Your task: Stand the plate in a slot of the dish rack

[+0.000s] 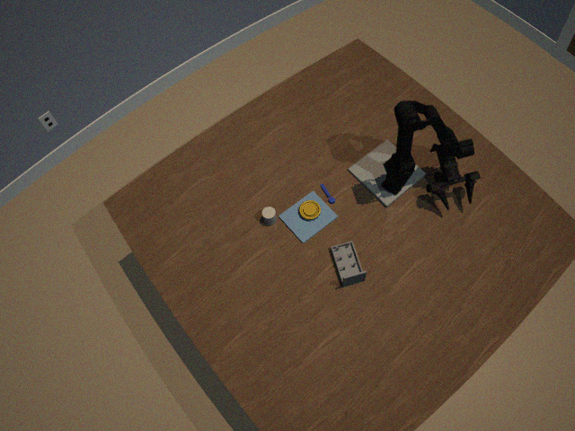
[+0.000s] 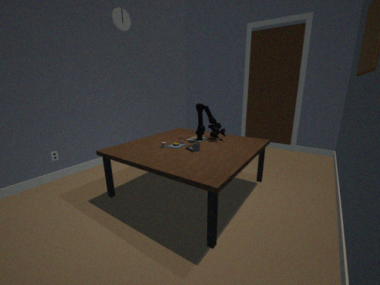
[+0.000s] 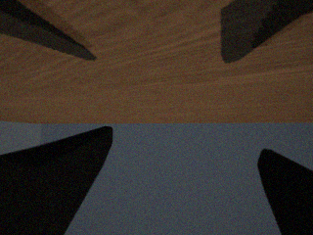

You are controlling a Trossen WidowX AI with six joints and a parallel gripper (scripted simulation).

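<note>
The yellow plate is 400 mm to the right of my gripper tip, 310 mm ahead of it and 30 mm below it. From my gripper tip the other things lie so: cup 490 mm to the right, 410 mm ahead, 20 mm below; blue spoon 390 mm to the right, 220 mm ahead, 40 mm below; grey dish rack 380 mm ahead, 190 mm to the right, 20 mm below.
</note>
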